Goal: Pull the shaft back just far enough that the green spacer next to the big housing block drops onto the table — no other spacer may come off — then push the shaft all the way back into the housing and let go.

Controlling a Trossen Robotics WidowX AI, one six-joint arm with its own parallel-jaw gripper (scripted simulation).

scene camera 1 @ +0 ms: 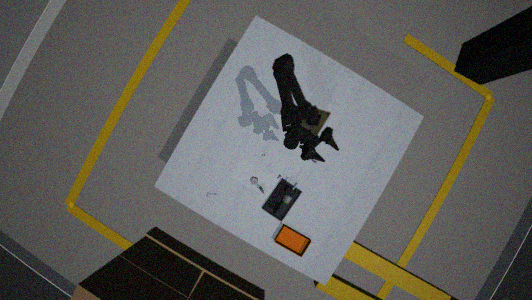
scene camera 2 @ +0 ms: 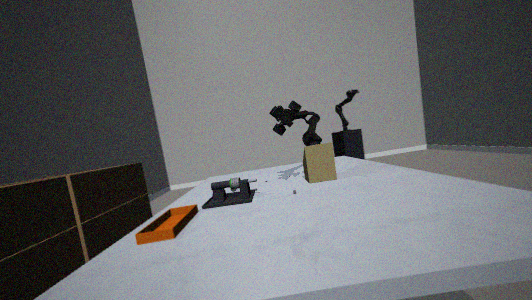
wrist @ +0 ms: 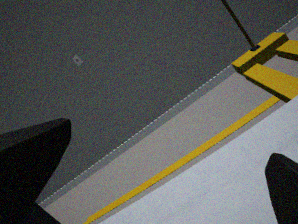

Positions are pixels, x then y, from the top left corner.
Scene:
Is my gripper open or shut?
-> Open.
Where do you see an orange tray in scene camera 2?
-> At 169,224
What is my gripper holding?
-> Nothing.

